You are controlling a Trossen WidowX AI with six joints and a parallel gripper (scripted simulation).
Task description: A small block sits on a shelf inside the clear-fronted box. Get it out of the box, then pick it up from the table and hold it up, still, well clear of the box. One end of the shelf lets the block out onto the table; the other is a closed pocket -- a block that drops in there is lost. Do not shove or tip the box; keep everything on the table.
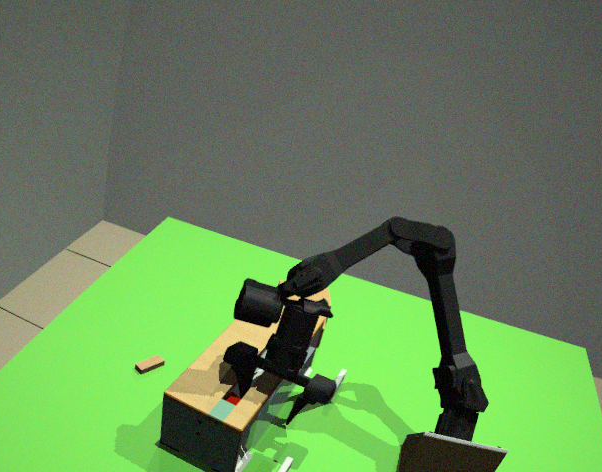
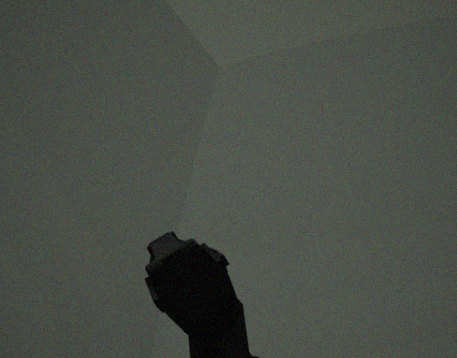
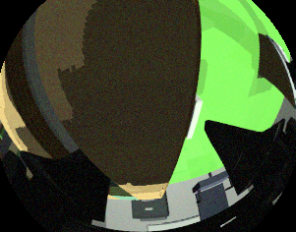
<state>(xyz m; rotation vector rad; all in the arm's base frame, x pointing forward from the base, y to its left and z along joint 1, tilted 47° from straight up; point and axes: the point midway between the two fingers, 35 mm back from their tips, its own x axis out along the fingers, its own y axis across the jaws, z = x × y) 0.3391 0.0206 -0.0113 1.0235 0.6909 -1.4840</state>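
My gripper tip is 60 mm short of the red block and 10 mm to the right of it. The rest, counted from my gripper tip: box (100 mm to the right, 20 mm below, 20 mm ahead); then tan block (460 mm to the right, 50 mm below).
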